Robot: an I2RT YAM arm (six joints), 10 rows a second.
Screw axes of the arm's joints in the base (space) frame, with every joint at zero. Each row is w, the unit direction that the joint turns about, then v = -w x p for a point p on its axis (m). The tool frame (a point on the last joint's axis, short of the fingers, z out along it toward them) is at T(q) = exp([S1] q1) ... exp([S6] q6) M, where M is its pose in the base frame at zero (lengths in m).
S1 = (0, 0, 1, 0.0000, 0.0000, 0.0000)
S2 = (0, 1, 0, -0.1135, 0.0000, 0.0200)
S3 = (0, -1, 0, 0.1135, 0.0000, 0.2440)
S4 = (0, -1, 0, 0.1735, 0.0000, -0.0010)
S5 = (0, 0, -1, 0.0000, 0.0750, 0.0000)
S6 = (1, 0, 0, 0.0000, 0.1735, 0.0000)
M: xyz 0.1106 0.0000 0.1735 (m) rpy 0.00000 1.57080 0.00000 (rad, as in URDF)
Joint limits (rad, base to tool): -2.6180..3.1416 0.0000..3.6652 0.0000..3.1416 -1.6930..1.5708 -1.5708..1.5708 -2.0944..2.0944
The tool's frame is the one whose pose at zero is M.
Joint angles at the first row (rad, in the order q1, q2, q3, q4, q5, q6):
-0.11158 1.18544 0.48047 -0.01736 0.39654 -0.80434
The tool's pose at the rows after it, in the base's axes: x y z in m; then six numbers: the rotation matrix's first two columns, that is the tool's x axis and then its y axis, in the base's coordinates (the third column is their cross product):
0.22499 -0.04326 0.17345 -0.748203 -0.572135 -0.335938 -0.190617 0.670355 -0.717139
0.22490 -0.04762 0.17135 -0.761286 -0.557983 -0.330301 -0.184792 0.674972 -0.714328
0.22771 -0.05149 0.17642 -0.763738 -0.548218 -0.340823 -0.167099 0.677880 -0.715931
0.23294 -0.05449 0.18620 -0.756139 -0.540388 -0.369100 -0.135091 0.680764 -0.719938
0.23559 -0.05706 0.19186 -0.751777 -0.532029 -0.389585 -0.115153 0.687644 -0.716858
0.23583 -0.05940 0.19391 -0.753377 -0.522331 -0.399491 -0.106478 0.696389 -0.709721
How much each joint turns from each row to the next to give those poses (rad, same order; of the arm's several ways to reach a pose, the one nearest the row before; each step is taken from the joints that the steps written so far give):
-0.01833 0.01447 0.00420 0.00913 -0.00001 0.00037
-0.01906 0.01071 -0.00002 0.00196 -0.00114 -0.00038
-0.01523 0.00266 0.01987 -0.00463 -0.00417 0.00041
-0.00955 -0.00001 0.03165 0.00077 -0.00535 0.00647
-0.00993 -0.00001 0.01906 -0.00267 -0.00992 0.00801
-0.01070 -0.00115 0.00840 -0.00916 -0.01032 0.00761

